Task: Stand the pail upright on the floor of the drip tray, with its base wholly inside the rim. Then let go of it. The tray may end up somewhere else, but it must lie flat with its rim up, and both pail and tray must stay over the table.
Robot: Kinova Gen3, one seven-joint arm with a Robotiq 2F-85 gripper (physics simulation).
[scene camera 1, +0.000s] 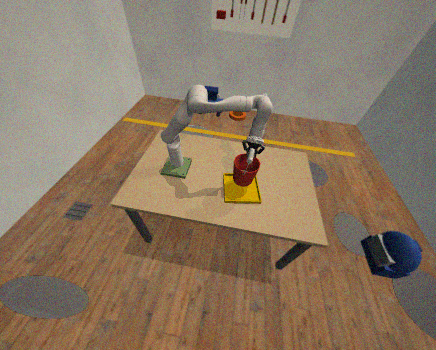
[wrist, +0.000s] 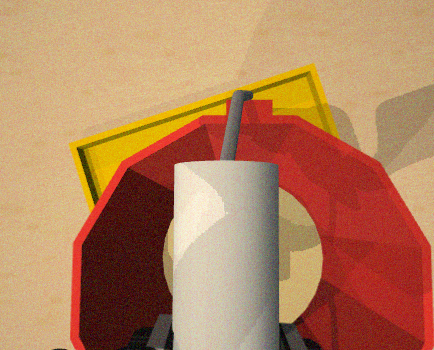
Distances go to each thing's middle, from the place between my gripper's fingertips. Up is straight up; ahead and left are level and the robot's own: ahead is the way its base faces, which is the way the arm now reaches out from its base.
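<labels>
With the yellow drip tray (scene camera 1: 233,193) as my reference, my gripper is 10 mm past it and 20 mm to the left of it, and 290 mm above it.
</labels>
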